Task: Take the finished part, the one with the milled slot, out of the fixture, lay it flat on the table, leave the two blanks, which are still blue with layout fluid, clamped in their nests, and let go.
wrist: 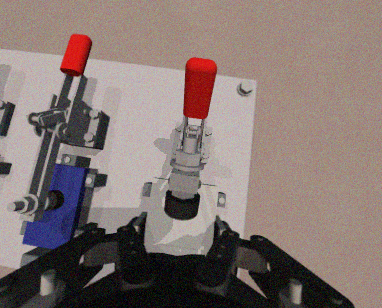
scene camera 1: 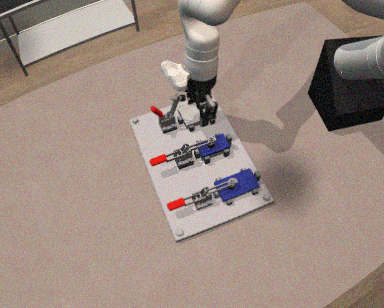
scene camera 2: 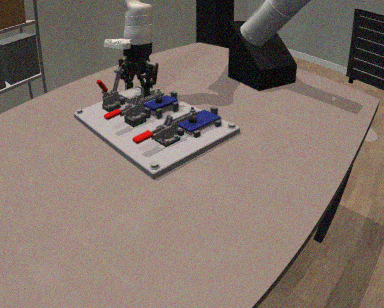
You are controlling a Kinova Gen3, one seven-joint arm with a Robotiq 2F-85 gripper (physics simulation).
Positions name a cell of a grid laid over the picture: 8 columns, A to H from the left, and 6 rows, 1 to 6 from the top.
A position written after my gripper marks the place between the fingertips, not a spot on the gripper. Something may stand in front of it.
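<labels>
My gripper: wrist view (D5), scene camera 1 (E3), scene camera 2 (C2).
</labels>
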